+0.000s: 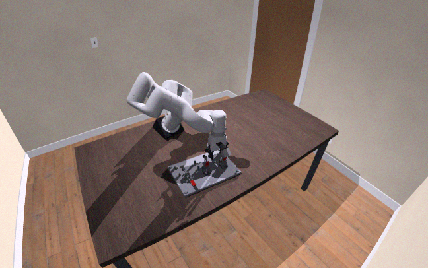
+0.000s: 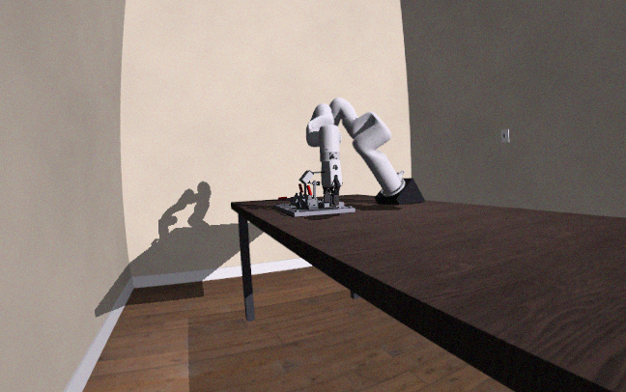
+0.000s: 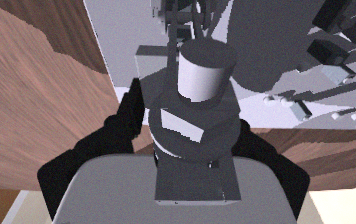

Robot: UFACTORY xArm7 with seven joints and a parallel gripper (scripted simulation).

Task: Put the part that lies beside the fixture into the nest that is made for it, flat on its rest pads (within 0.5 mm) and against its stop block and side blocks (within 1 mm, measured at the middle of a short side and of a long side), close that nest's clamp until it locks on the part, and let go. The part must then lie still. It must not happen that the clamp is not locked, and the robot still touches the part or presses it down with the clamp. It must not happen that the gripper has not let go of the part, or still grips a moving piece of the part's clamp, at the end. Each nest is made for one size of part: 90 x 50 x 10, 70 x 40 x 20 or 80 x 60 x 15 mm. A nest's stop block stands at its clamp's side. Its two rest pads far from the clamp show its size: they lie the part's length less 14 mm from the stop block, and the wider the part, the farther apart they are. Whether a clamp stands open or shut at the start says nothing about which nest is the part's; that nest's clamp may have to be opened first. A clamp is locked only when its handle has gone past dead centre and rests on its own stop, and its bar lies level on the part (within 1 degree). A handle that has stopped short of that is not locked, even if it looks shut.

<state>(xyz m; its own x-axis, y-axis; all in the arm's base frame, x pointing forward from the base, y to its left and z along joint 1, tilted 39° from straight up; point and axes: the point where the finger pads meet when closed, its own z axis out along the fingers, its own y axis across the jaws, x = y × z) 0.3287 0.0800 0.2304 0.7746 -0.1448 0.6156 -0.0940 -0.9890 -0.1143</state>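
Right now the grey flat part is 1 cm below my hand.
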